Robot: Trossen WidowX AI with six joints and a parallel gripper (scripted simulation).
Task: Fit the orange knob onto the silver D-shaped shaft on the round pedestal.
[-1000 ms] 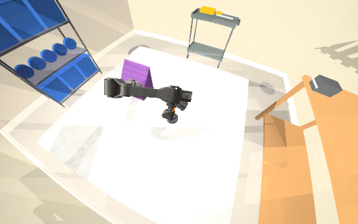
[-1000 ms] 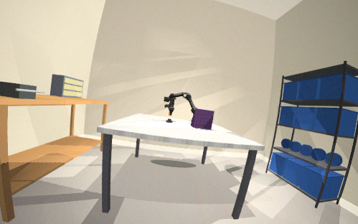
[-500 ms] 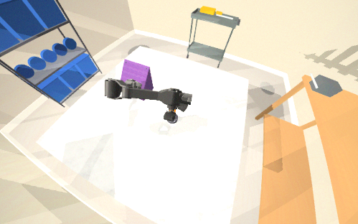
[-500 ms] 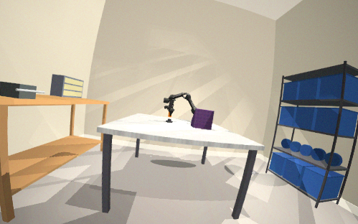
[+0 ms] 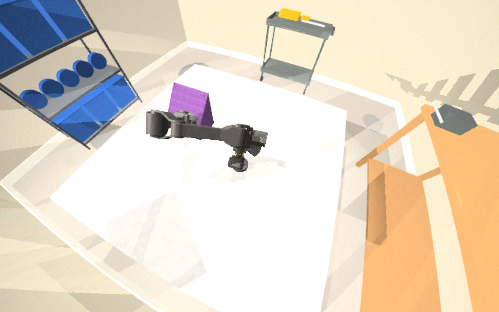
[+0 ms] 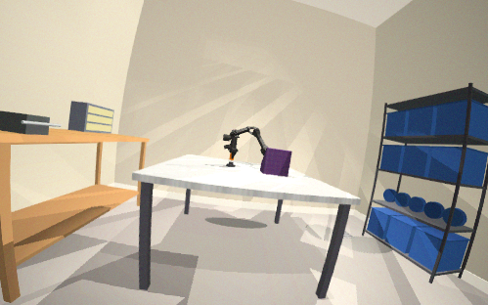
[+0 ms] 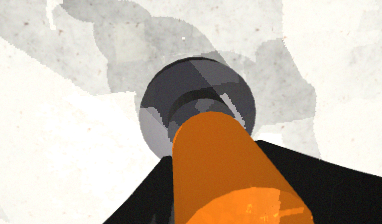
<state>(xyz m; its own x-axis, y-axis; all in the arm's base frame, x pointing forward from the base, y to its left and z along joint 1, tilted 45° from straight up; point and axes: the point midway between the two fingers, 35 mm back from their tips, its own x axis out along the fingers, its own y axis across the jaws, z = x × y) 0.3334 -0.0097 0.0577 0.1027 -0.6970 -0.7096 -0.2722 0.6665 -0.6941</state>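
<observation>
Right now the orange knob is 30 mm above my gripper tip. The rest, counted from my gripper tip: pedestal (40 mm below).
</observation>
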